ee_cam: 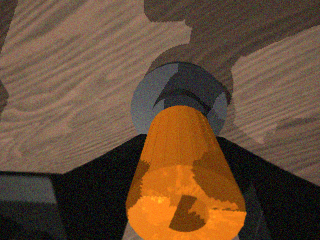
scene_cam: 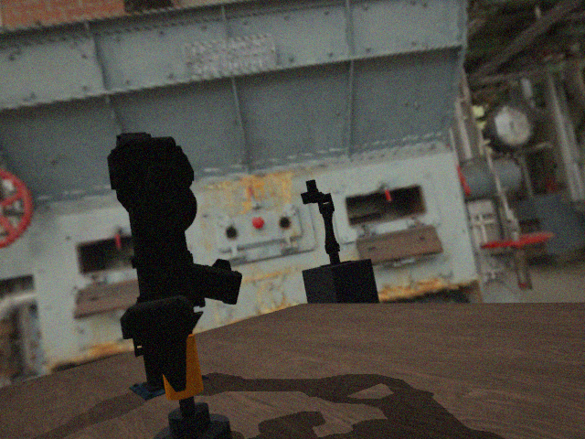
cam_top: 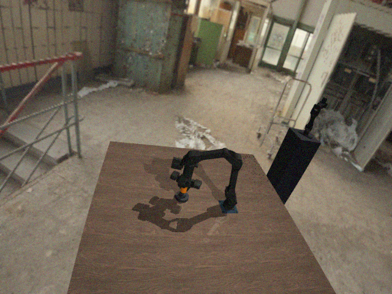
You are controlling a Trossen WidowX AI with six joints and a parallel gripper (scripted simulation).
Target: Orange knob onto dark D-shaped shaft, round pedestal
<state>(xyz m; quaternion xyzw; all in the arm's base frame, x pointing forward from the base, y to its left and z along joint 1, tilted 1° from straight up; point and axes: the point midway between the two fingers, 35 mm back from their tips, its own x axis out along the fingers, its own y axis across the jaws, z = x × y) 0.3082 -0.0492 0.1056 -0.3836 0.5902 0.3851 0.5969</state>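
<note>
Now: the orange knob 2 cm above my gripper tip. Round my gripper tip: dark round pedestal 4 cm below.
</note>
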